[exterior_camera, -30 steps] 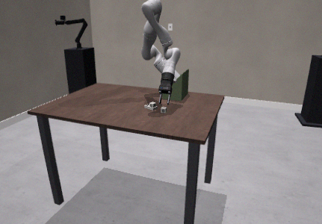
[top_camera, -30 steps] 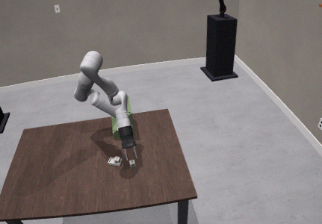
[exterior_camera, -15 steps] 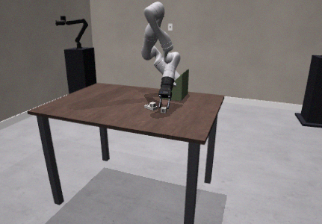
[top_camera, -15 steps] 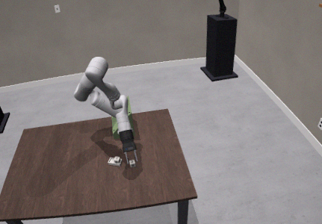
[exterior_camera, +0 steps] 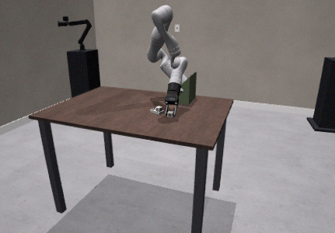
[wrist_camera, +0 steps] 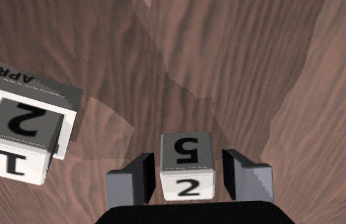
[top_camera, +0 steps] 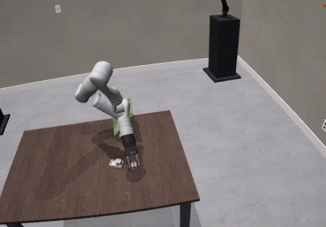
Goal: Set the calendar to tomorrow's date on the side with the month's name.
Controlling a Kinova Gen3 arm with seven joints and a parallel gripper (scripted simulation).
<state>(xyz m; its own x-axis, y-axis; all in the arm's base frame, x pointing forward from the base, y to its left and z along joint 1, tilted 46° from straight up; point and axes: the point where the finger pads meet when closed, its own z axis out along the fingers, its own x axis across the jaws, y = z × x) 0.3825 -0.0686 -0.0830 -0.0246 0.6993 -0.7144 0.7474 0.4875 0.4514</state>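
Right now my hand is 10 mm short of the digit cube and 10 mm above it. Also, from my hand: white calendar tray (40 mm behind, 100 mm to the right, 20 mm below); white cube (30 mm behind, 80 mm to the right).
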